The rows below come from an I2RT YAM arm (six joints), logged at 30 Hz.
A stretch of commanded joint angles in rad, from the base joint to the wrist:
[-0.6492 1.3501 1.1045 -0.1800 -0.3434 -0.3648]
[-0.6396 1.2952 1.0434 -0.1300 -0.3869 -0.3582]
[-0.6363 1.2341 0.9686 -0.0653 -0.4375 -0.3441]
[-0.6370 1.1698 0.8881 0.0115 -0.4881 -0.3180]
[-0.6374 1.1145 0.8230 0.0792 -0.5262 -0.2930]
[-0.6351 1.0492 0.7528 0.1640 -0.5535 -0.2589]
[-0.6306 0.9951 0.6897 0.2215 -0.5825 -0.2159]
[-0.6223 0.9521 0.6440 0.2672 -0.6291 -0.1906]
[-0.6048 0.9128 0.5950 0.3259 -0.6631 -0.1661]
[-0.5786 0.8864 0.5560 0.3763 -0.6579 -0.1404]
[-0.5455 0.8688 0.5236 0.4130 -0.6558 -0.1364]
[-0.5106 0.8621 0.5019 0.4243 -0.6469 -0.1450]
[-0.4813 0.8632 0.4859 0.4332 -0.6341 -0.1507]
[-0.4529 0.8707 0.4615 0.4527 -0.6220 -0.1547]
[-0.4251 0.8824 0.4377 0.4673 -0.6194 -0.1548]
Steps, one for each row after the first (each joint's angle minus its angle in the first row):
[0.0096 -0.0549 -0.0611 0.0500 -0.0435 0.0066]
[0.0129 -0.1160 -0.1359 0.1147 -0.0941 0.0207]
[0.0122 -0.1803 -0.2164 0.1915 -0.1447 0.0468]
[0.0118 -0.2356 -0.2815 0.2592 -0.1828 0.0718]
[0.0141 -0.3009 -0.3517 0.3440 -0.2101 0.1059]
[0.0186 -0.3550 -0.4148 0.4015 -0.2391 0.1489]
[0.0269 -0.3980 -0.4605 0.4472 -0.2857 0.1742]
[0.0444 -0.4373 -0.5095 0.5059 -0.3197 0.1987]
[0.0706 -0.4637 -0.5485 0.5563 -0.3145 0.2244]
[0.1037 -0.4813 -0.5809 0.5930 -0.3124 0.2284]
[0.1386 -0.4880 -0.6026 0.6043 -0.3035 0.2198]
[0.1679 -0.4869 -0.6186 0.6132 -0.2907 0.2141]
[0.1963 -0.4794 -0.6430 0.6327 -0.2786 0.2101]
[0.2241 -0.4677 -0.6668 0.6473 -0.2760 0.2100]

